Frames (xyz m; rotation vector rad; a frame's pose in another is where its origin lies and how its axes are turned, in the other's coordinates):
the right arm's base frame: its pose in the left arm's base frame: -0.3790 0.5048 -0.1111 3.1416 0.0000 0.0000
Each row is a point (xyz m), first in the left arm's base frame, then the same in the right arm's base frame.
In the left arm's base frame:
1: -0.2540 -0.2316 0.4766
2: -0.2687 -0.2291 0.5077
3: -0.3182 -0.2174 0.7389
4: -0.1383 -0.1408 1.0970
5: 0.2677 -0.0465 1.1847
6: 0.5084 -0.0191 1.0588
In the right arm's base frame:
1: 0.1250 0.7364 -0.5877
2: 0.1103 0.7339 -0.6188
3: 0.0608 0.7222 -0.8500
4: 0.2407 0.6456 -1.2081
5: 0.6467 0.5513 -1.2958
6: 0.8874 0.5239 -1.1699

